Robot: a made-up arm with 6 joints.
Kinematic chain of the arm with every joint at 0, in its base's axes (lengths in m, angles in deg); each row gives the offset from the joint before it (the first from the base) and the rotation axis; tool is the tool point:
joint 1: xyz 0 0 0.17 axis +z
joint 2: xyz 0 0.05 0 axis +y
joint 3: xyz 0 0 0.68 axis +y
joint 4: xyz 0 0 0.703 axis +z
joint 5: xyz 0 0 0 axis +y
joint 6: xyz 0 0 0.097 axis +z
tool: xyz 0 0 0
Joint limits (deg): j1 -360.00..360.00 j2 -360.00..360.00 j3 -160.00..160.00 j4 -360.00..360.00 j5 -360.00..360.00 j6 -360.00..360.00
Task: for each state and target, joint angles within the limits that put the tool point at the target. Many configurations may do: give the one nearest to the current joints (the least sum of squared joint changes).
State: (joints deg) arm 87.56 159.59 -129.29 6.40 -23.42 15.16
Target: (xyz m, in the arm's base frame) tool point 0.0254 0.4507 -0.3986
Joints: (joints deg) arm 81.10 210.23 -118.62 7.40 -25.32 15.16
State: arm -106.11 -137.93 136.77 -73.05 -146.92 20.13
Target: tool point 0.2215 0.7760 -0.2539
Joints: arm -98.57 -161.50 94.06 -69.29 -143.91 20.13
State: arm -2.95 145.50 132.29 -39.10 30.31 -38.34
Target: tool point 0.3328 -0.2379 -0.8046
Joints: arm -37.75 109.13 85.55 -44.07 30.65 -38.34
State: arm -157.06 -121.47 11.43 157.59 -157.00 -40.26
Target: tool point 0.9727 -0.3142 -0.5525
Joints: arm -195.74 -138.95 26.17 158.76 -161.10 -40.26
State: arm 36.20 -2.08 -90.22 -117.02 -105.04 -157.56
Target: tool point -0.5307 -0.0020 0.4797
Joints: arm 15.05 4.24 -130.23 -110.97 -108.47 -157.56
